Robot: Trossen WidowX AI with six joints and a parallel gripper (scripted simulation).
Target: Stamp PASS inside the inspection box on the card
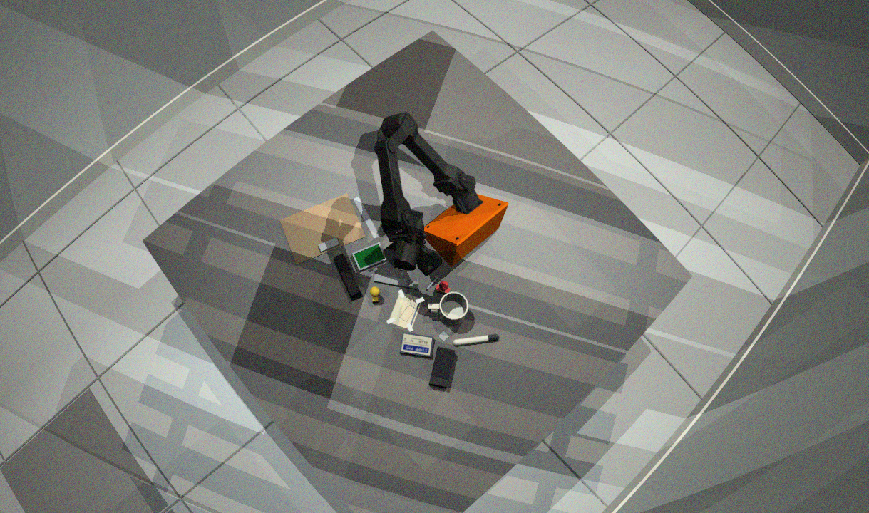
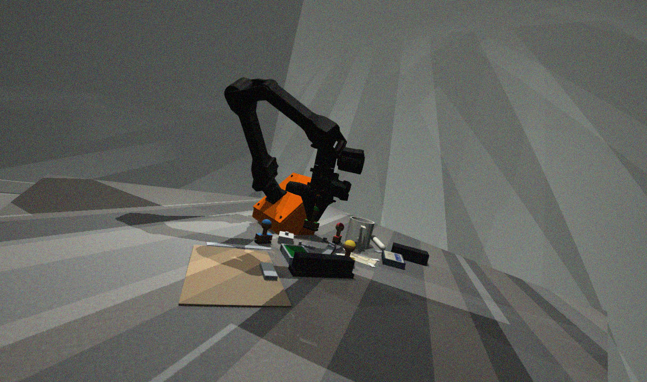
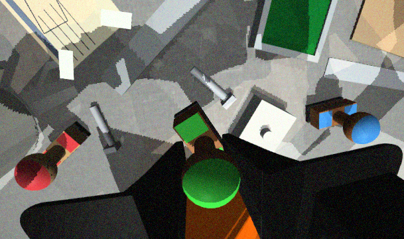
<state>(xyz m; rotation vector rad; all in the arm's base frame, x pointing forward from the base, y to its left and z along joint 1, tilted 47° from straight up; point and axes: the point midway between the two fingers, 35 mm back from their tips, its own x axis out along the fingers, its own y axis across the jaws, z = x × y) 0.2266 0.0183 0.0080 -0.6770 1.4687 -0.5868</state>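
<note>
My gripper tip is now 90 mm to the left of the green ink pad, 90 mm short of it and 70 mm above it. From my gripper tip the other things lie so: blue-knobbed stamp: 130 mm to the right, 50 mm below, 10 mm behind; red stamp: 120 mm to the left, 50 mm below, 20 mm behind; green-knobbed stamp: right at my gripper tip.
</note>
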